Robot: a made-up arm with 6 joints. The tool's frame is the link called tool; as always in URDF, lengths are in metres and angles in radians. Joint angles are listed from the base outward.
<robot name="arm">
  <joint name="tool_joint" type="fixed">
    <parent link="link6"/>
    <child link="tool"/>
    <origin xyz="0 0 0"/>
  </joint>
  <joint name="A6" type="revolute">
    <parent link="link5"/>
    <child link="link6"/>
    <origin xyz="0 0 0.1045"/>
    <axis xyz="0 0 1"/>
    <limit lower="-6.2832" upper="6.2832"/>
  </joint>
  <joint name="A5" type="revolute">
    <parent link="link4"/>
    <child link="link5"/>
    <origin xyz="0 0 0"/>
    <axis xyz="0 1 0"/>
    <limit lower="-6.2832" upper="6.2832"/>
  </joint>
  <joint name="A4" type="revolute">
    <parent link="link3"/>
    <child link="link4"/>
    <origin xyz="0 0 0.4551"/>
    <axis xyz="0 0 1"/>
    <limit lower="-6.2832" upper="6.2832"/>
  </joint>
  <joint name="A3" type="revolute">
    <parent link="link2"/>
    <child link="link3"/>
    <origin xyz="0 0 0.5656"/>
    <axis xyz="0 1 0"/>
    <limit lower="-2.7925" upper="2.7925"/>
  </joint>
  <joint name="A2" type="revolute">
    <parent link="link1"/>
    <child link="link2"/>
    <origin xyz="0 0.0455 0"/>
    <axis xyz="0 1 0"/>
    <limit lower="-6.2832" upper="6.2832"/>
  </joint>
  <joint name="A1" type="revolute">
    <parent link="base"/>
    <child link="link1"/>
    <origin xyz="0 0 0.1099"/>
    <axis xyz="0 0 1"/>
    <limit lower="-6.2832" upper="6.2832"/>
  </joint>
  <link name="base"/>
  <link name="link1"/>
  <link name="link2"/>
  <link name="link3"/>
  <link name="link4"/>
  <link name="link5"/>
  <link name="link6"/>
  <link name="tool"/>
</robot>
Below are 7 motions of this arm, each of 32 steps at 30 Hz.
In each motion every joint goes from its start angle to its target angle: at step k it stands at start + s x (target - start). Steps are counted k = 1, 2, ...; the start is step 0. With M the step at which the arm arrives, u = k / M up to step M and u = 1 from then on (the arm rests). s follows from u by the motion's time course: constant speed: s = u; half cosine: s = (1 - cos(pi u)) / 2; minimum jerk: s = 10 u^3 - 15 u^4 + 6 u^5.
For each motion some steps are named. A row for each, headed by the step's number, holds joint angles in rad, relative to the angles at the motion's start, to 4 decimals.
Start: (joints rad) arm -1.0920 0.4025 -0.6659 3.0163 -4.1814 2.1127
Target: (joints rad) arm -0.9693 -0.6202 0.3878 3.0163 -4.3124 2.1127
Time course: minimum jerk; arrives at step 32
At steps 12, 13, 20, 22, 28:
12: 0.0338 -0.2815 0.2900 0.0000 -0.0361 0.0000
13: 0.0403 -0.3357 0.3459 0.0000 -0.0430 0.0000
20: 0.0889 -0.7412 0.7637 0.0000 -0.0949 0.0000
22: 0.1006 -0.8386 0.8640 0.0000 -0.1074 0.0000
28: 0.1207 -1.0063 1.0368 0.0000 -0.1289 0.0000

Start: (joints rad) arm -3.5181 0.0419 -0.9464 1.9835 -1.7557 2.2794
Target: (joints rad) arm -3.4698 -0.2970 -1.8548 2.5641 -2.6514 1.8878
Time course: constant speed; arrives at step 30
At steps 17, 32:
17: 0.0274 -0.1920 -0.5148 0.3290 -0.5076 -0.2219
32: 0.0483 -0.3389 -0.9084 0.5806 -0.8957 -0.3916

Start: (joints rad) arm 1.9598 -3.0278 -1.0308 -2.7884 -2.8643 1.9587
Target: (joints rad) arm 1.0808 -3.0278 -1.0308 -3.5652 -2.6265 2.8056
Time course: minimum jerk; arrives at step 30
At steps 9, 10, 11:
9: -0.1433 0.0000 0.0000 -0.1267 0.0388 0.1381
10: -0.1845 0.0000 0.0000 -0.1630 0.0499 0.1777
11: -0.2299 0.0000 0.0000 -0.2032 0.0622 0.2215

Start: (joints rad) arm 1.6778 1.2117 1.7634 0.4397 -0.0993 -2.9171
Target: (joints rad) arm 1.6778 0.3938 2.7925 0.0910 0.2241 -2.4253
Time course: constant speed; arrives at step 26
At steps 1, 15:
1: 0.0000 -0.0315 0.0396 -0.0134 0.0124 0.0189
15: 0.0000 -0.4719 0.5937 -0.2012 0.1866 0.2837

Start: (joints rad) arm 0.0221 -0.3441 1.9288 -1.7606 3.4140 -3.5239
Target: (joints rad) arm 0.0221 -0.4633 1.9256 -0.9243 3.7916 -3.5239
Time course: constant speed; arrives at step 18
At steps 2, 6, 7, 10, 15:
2: 0.0000 -0.0132 -0.0004 0.0929 0.0420 0.0000
6: 0.0000 -0.0397 -0.0011 0.2788 0.1259 0.0000
7: 0.0000 -0.0464 -0.0012 0.3252 0.1468 0.0000
10: 0.0000 -0.0662 -0.0018 0.4646 0.2098 0.0000
15: 0.0000 -0.0993 -0.0027 0.6969 0.3147 0.0000

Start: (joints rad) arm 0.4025 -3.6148 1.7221 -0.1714 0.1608 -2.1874
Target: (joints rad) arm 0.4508 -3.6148 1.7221 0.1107 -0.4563 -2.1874
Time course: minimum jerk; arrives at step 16
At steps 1, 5, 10, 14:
1: 0.0001 0.0000 0.0000 0.0006 -0.0014 0.0000
5: 0.0087 0.0000 0.0000 0.0508 -0.1111 0.0000
10: 0.0350 0.0000 0.0000 0.2045 -0.4473 0.0000
14: 0.0475 0.0000 0.0000 0.2776 -0.6072 0.0000

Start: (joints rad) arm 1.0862 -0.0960 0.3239 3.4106 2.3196 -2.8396
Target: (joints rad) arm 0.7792 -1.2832 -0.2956 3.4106 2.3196 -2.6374
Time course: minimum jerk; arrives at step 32
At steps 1, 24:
1: -0.0001 -0.0003 -0.0002 0.0000 0.0000 0.0001
24: -0.2752 -1.0643 -0.5554 0.0000 0.0000 0.1813

